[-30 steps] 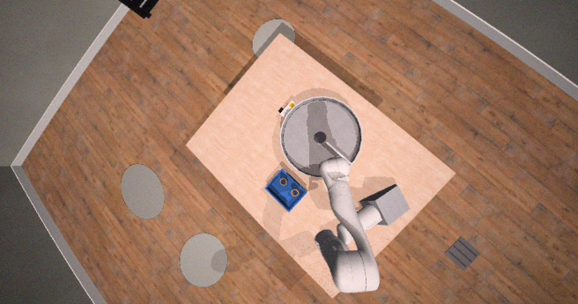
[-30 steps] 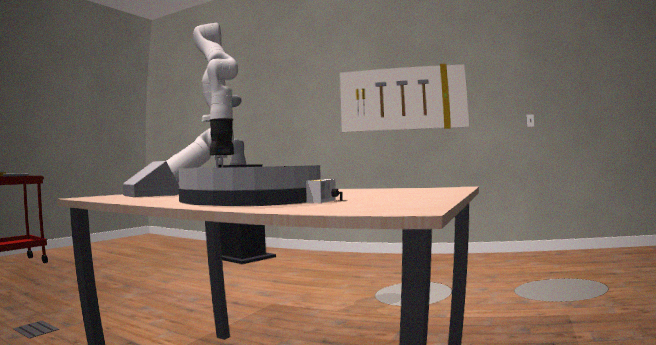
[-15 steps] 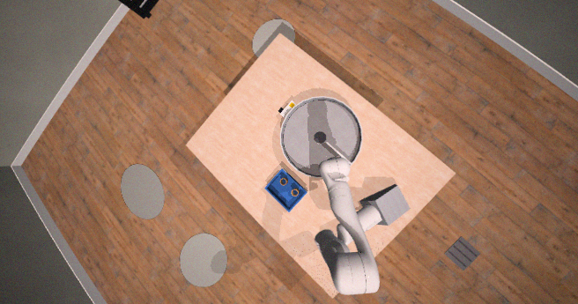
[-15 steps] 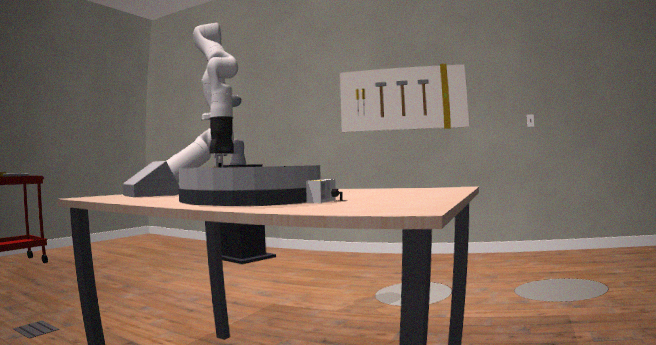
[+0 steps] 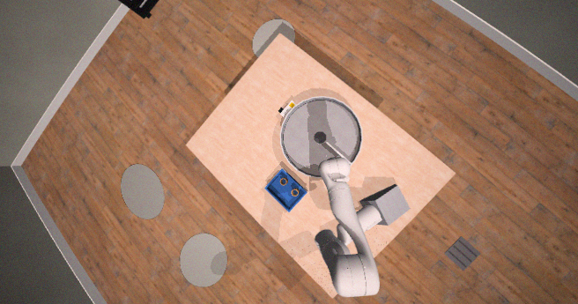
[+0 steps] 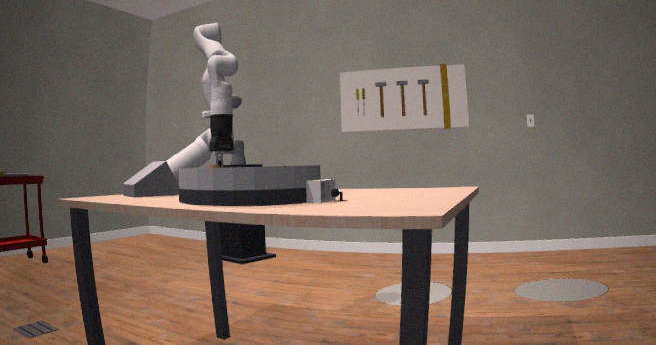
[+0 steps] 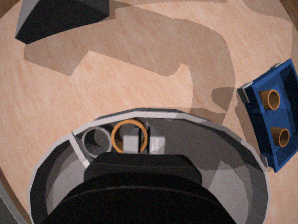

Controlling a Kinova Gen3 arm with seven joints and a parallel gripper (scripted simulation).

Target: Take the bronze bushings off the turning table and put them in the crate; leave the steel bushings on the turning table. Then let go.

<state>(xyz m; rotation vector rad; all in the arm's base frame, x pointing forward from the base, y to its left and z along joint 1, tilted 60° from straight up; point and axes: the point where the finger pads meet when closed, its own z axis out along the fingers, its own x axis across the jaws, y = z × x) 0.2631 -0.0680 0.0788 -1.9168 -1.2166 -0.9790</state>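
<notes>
My hand is 28 cm to the right of the blue crate, 8 cm above it and 5 cm short of it. From my hand the other things lie so: grey turning table 18 cm ahead, 5 cm below, 4 cm to the right.
</notes>
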